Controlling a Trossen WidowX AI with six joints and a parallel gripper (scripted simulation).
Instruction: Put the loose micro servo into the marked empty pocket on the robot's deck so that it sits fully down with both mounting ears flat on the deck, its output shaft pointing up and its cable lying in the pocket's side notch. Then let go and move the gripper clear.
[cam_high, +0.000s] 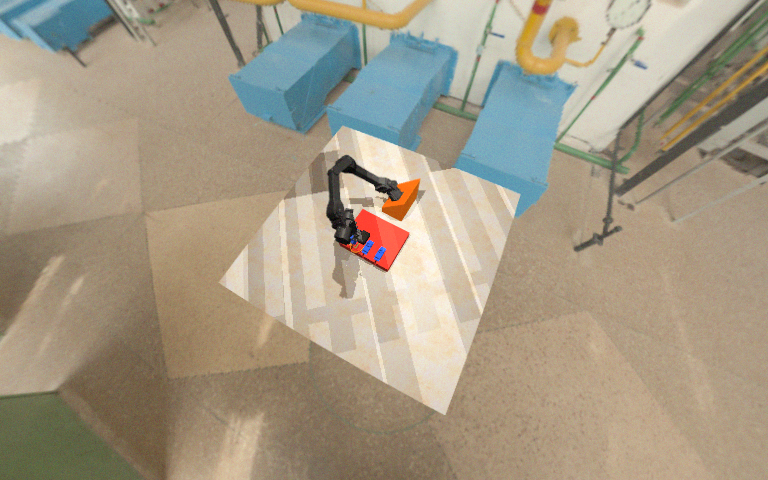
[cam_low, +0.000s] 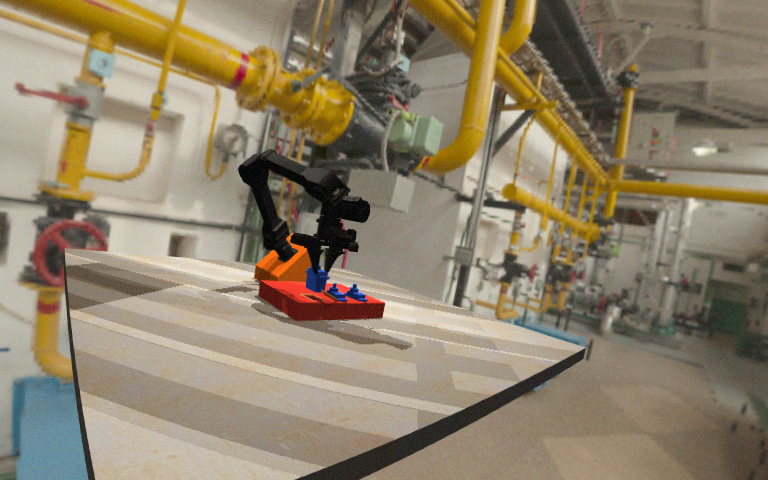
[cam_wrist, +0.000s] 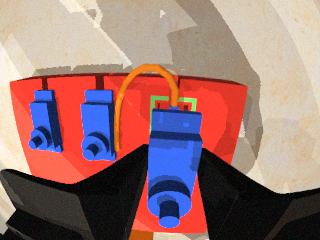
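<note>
The red deck lies 130 mm behind my gripper tip, 70 mm to the left of it and 90 mm below it.
</note>
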